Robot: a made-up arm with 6 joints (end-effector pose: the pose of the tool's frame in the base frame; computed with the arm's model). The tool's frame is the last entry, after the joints.
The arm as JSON. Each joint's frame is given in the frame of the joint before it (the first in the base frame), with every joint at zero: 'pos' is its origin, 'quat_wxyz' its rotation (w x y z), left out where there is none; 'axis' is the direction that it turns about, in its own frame. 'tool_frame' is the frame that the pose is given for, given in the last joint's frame.
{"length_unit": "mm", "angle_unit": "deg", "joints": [
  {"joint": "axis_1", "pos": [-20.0, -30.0, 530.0], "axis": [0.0, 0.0, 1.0]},
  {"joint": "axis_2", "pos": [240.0, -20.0, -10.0], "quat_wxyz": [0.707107, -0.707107, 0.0, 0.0], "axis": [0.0, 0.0, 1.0]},
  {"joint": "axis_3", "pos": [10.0, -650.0, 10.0], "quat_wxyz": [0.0, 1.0, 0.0, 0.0], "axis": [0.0, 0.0, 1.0]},
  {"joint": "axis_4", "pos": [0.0, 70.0, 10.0], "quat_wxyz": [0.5, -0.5, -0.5, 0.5], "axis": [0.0, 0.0, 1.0]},
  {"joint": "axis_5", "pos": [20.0, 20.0, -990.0], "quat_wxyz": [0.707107, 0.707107, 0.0, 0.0], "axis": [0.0, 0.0, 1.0]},
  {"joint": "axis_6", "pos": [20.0, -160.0, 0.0], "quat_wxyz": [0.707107, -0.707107, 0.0, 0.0], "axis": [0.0, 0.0, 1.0]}
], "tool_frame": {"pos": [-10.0, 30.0, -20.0], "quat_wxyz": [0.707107, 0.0, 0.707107, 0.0]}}
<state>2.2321 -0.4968 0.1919 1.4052 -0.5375 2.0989</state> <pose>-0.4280 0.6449 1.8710 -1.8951 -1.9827 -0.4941</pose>
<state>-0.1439 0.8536 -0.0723 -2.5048 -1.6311 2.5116</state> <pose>1.4620 -0.1604 0.2648 0.3603 -0.4801 0.6676</pose>
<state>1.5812 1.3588 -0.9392 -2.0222 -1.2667 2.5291</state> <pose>-0.1409 0.2392 -0.2241 -0.4544 1.7360 2.0459</pose>
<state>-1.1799 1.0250 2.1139 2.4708 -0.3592 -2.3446</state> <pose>0.4491 -1.2302 1.9204 -0.7963 -1.2270 -1.2715</pose>
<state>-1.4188 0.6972 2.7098 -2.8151 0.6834 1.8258</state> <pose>-0.0489 -0.2634 2.0585 -0.0866 -1.6620 -0.5181</pose>
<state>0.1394 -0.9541 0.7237 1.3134 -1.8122 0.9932</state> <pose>-0.3826 -0.2426 1.8350 -0.6616 0.6761 -0.9734</pose>
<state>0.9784 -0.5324 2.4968 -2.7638 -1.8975 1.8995</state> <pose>-0.6213 -0.8623 0.9818 0.5652 1.7724 0.0109</pose>
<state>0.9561 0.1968 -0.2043 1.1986 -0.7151 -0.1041</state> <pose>0.8659 1.0800 0.7039 -1.4724 0.3221 0.5278</pose>
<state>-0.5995 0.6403 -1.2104 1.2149 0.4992 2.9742</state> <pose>0.3997 -0.2005 -0.0912 -2.4096 -0.8340 1.8154</pose>
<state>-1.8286 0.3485 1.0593 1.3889 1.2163 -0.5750</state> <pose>-0.1509 -1.2495 1.8396 -1.6741 0.0701 -0.6176</pose>
